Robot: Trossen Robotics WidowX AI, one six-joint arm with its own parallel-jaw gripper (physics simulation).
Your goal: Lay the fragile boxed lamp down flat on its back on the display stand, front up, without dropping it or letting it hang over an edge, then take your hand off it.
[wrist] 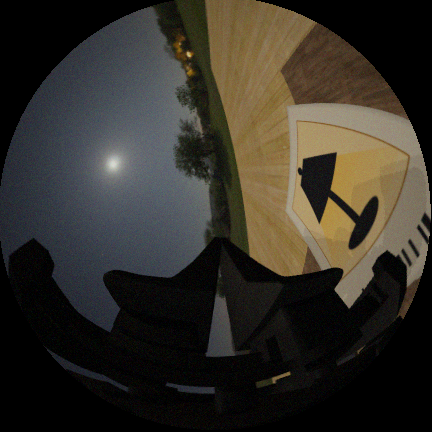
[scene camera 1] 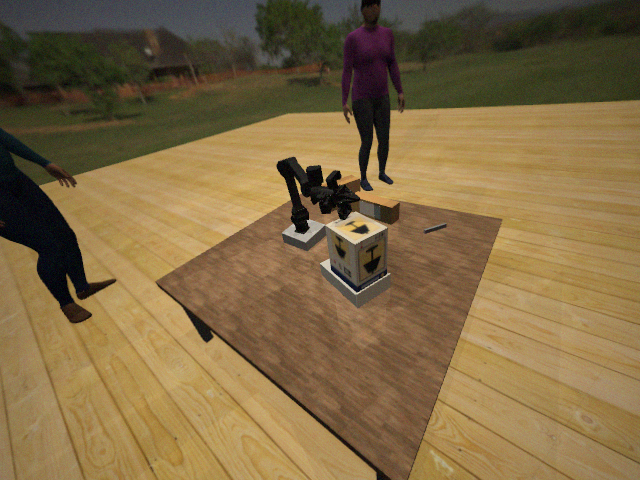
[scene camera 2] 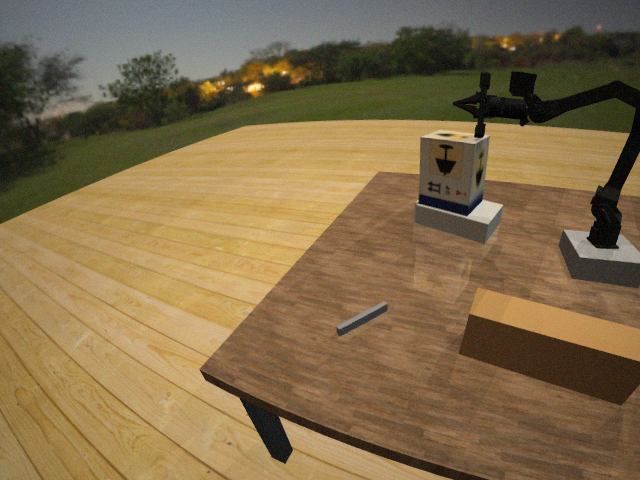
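Pixels of known places: gripper, between the fingertips: (wrist: 218, 242) (scene camera 1: 359, 199) (scene camera 2: 452, 103); arm's base, origin of its link: (scene camera 1: 302, 229) (scene camera 2: 602, 243).
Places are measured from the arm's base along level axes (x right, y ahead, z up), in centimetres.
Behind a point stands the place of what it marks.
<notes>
The boxed lamp (scene camera 1: 358, 250) {x 32.3, y 46.6, z 19.9 cm} (scene camera 2: 451, 169) {x 15.1, y 43.5, z 14.3 cm} (wrist: 354, 189) {x 23.8, y 39.9, z 23.0 cm} is a white box with yellow lamp pictures and a blue band at its foot. It stands upright on the white display stand (scene camera 1: 361, 294) {x 32.8, y 47.0, z -0.5 cm} (scene camera 2: 461, 225) {x 11.2, y 39.3, z -2.6 cm}, inside the stand's edges. My gripper (scene camera 1: 355, 195) {x 21.2, y 43.3, z 33.3 cm} (scene camera 2: 457, 102) {x 21.2, y 43.3, z 33.3 cm} (wrist: 218, 242) {x 21.2, y 43.3, z 33.3 cm} is shut and empty. It is rolled on its side and hovers just above the box's top back edge, level with the table. The wrist view shows the box's top face to the right of the fingers. I cannot tell whether the gripper's body touches the box.
A brown cardboard box (scene camera 1: 381, 208) {x -30.6, y 35.0, z 2.1 cm} (scene camera 2: 513, 333) {x -38.7, y 36.0, z 2.8 cm} lies behind the arm, with a second block (scene camera 1: 350, 182) {x -47.7, y 9.2, z 8.9 cm} beyond it. A small grey bar (scene camera 1: 434, 228) {x -28.8, y 63.9, z -5.0 cm} (scene camera 2: 362, 318) {x -30.7, y 64.1, z -4.7 cm} lies on the wooden table (scene camera 1: 270, 305) {x 47.0, y 12.2, z -6.6 cm}. The arm's base (scene camera 1: 303, 236) {x 5.0, y 3.8, z -0.5 cm} sits beside the stand. A person in purple (scene camera 1: 370, 86) stands behind the table.
</notes>
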